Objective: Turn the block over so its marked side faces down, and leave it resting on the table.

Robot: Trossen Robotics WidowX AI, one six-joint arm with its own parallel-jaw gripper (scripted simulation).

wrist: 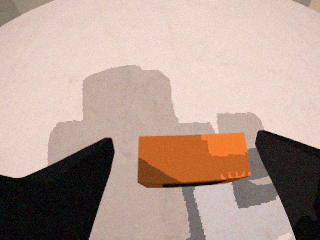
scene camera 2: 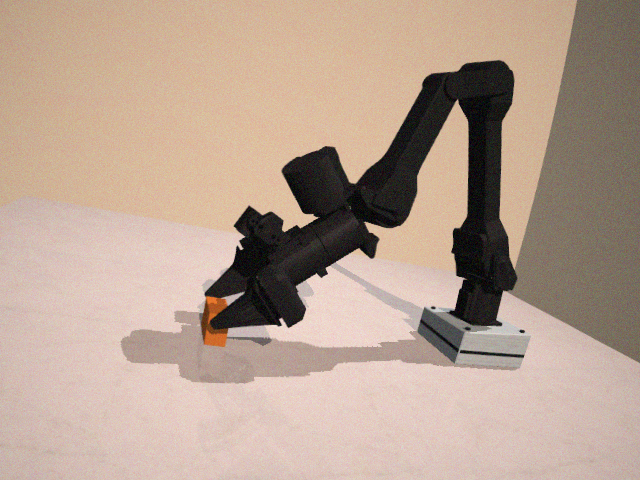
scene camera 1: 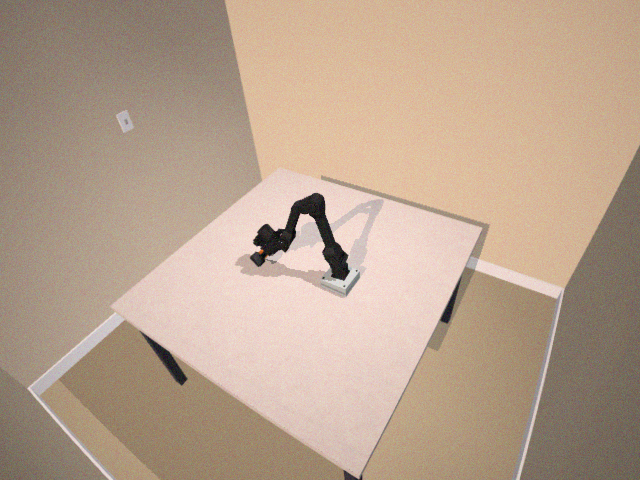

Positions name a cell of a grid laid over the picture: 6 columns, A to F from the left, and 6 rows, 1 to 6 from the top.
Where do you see a block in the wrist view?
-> D4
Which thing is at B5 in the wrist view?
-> My gripper.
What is my gripper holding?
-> Nothing.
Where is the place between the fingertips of my gripper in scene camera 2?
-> B4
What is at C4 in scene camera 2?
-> A block.
